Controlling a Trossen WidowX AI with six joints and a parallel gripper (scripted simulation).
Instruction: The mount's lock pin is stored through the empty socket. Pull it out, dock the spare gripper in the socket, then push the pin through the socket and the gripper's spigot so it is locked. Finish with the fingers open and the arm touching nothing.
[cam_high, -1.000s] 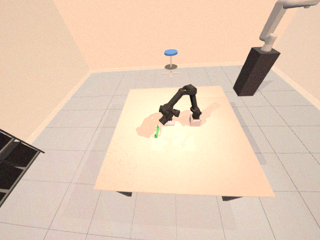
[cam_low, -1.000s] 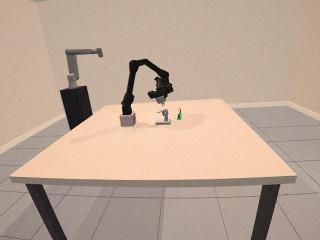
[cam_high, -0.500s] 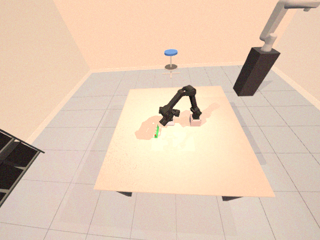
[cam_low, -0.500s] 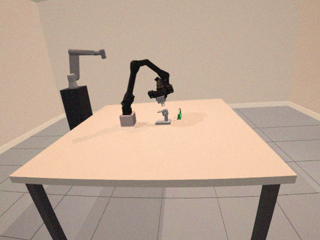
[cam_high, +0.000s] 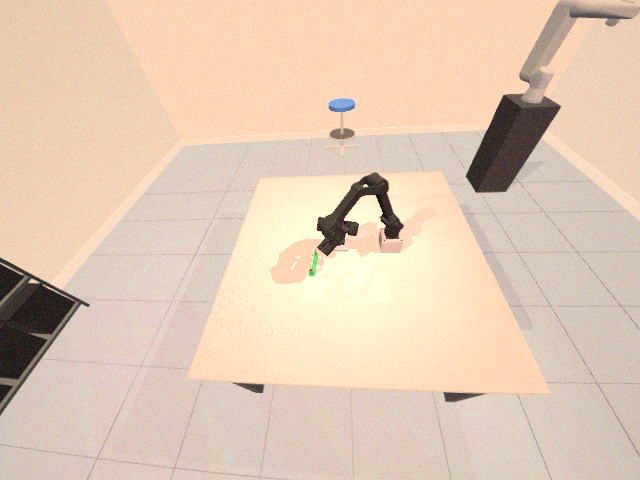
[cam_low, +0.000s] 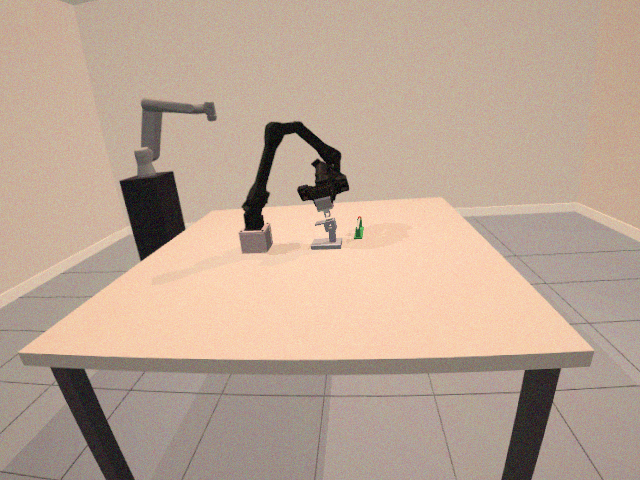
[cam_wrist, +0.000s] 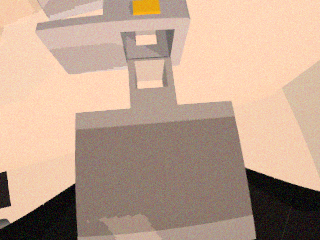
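My gripper tip is now 120 mm short of the green cradle, 140 mm to the right of it and 140 mm above it. Also, from my gripper tip: mount (10 mm ahead, 20 mm to the left, 110 mm below); spare gripper (20 mm to the left).
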